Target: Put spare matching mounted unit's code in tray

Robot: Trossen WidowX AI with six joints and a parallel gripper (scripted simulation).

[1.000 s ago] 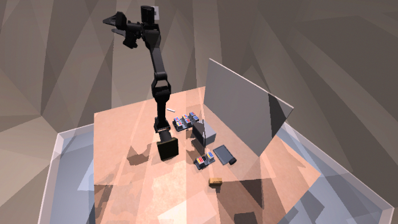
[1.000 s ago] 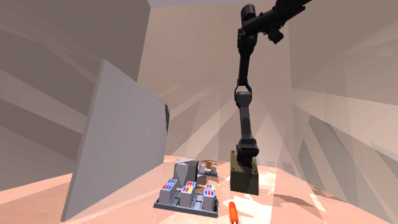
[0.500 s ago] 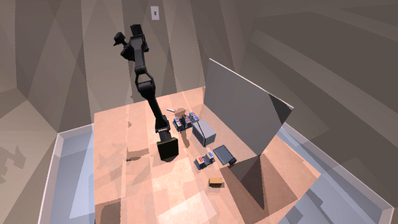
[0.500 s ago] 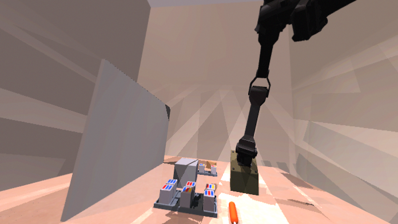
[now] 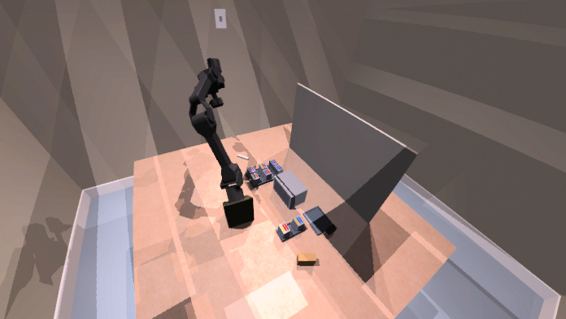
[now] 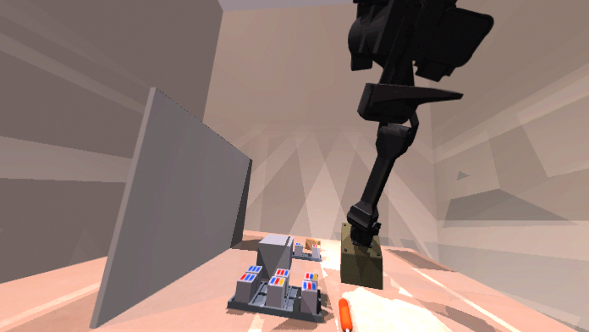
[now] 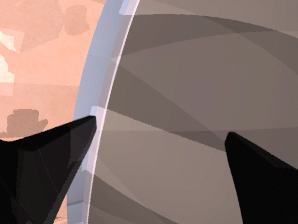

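My gripper tip is now 73 cm to the left of the grey spare block, 32 cm above it and 18 cm short of it. Round my gripper tip: tall grey panel (54 cm ahead, 50 cm to the right, 14 cm below); dark holder (72 cm to the right, 35 cm below, 22 cm ahead); grey box (53 cm to the right, 31 cm below, 30 cm ahead).
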